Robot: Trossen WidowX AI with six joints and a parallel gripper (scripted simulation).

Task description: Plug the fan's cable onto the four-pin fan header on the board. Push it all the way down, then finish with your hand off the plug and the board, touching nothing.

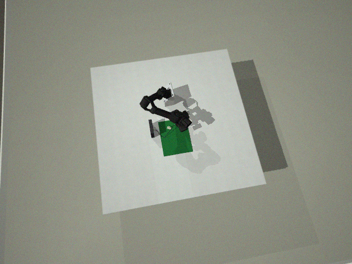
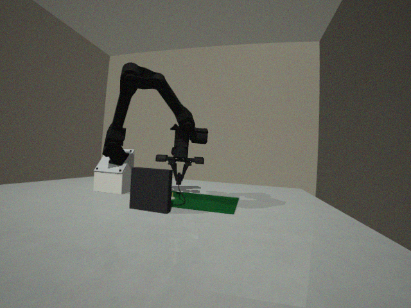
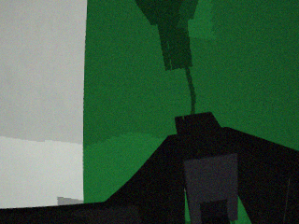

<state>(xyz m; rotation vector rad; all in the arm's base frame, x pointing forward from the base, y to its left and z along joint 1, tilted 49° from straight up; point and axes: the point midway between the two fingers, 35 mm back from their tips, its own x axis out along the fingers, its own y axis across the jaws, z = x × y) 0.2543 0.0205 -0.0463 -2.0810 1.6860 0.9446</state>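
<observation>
My gripper tip is 80 mm short of the green board, 40 mm to the left of it and 70 mm above it. The rest, counted from my gripper tip: dark fan (220 mm to the right); dark plug (10 mm to the right, 10 mm above).
</observation>
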